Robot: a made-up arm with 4 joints. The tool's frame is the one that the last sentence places.
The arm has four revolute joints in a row. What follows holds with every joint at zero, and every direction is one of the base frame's. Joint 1 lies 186 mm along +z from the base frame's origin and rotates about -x. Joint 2 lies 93 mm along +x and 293 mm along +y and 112 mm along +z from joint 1 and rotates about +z. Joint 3 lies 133 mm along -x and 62 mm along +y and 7 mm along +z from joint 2 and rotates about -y. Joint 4 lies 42 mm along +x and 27 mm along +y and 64 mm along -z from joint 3 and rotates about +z. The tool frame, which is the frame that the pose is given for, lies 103 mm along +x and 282 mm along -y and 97 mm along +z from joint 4; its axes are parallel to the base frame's.
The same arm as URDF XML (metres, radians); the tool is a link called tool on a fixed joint. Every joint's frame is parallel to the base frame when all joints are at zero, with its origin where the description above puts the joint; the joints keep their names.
<robot name="arm">
  <joint name="tool_joint" type="fixed">
    <parent link="link4"/>
    <child link="tool"/>
    <origin xyz="0.103 -0.282 0.097" rpy="0 0 0"/>
  </joint>
  <joint name="joint 4" type="continuous">
    <parent link="link3"/>
    <child link="link4"/>
    <origin xyz="0.042 0.027 -0.064" rpy="0 0 0"/>
    <axis xyz="0 0 1"/>
  </joint>
  <joint name="joint 3" type="continuous">
    <parent link="link2"/>
    <child link="link3"/>
    <origin xyz="-0.133 0.062 0.007" rpy="0 0 0"/>
    <axis xyz="0 -1 0"/>
  </joint>
  <joint name="joint 2" type="continuous">
    <parent link="link1"/>
    <child link="link2"/>
    <origin xyz="0.093 0.293 0.112" rpy="0 0 0"/>
    <axis xyz="0 0 1"/>
  </joint>
  <joint name="joint 1" type="continuous">
    <parent link="base_link"/>
    <child link="link1"/>
    <origin xyz="0 0 0.186" rpy="0 0 0"/>
    <axis xyz="-1 0 0"/>
  </joint>
  <link name="base_link"/>
  <link name="link1"/>
  <link name="link2"/>
  <link name="link3"/>
  <link name="link4"/>
  <link name="tool"/>
</robot>

